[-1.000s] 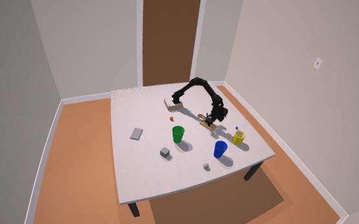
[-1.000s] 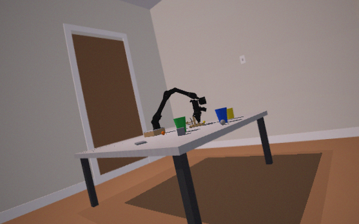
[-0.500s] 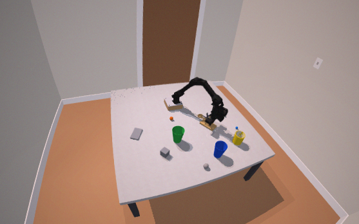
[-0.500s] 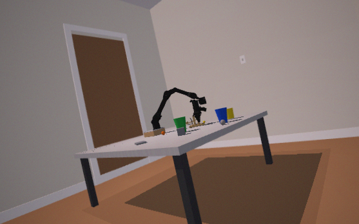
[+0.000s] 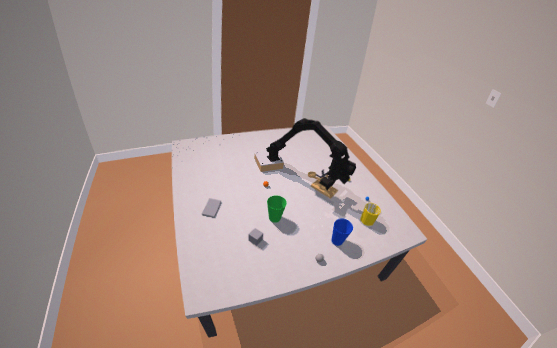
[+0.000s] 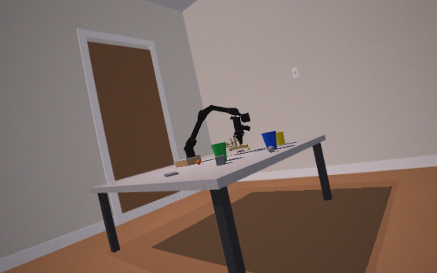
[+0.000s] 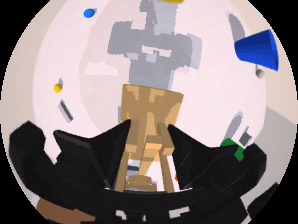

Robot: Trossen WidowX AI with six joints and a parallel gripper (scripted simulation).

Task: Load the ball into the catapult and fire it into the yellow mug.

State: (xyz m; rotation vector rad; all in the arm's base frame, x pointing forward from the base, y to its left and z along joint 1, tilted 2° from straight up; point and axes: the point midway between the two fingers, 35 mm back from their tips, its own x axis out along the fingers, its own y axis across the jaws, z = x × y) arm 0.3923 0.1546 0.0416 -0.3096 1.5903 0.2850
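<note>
My gripper tip is 220 mm past the orange ball, 290 mm to the left of it and 60 mm above it. Also, from my gripper tip: wooden catapult 70 mm behind, 20 mm to the right, 20 mm above; then small blue ball 130 mm ahead, 220 mm to the left, 60 mm below; then small yellow ball 70 mm behind, 230 mm to the left, 60 mm below.
</note>
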